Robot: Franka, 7 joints.
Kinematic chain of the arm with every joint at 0, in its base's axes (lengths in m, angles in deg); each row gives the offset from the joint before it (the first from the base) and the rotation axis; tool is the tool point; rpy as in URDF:
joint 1: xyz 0 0 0.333 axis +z
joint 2: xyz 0 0 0 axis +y
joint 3: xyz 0 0 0.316 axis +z
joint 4: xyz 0.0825 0 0 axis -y
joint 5: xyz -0.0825 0 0.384 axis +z
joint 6: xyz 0 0 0 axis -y
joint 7: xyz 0.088 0 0 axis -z
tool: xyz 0 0 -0.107 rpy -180 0 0
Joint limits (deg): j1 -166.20..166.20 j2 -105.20..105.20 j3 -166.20..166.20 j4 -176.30..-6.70 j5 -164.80..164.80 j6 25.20..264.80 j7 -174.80..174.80
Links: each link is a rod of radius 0.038 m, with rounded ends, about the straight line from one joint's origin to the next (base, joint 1, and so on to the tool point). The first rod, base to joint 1, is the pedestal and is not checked.
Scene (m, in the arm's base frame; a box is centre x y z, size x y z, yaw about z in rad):
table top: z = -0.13
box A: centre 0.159 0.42 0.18 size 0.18 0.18 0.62 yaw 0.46
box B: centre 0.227 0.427 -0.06 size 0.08 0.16 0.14 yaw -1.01
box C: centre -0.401 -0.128 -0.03 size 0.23 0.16 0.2 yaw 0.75
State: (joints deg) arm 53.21 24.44 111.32 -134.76 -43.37 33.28 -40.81
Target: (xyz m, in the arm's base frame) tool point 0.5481 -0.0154 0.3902
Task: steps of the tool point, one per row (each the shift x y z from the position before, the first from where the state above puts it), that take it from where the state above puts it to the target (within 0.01 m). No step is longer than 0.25 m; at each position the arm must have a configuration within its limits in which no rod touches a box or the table.
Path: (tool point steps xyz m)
1: 0.0352 0.0938 0.0353
2: 0.0629 0.0760 0.0479
3: 0.0789 0.0482 0.0593
4: 0.1208 0.0223 0.0276
5: 0.1241 -0.0159 0.0314
6: 0.1936 -0.0878 -0.0483
7: 0.1377 -0.1548 -0.0747
8: 0.0578 -0.1927 -0.0930

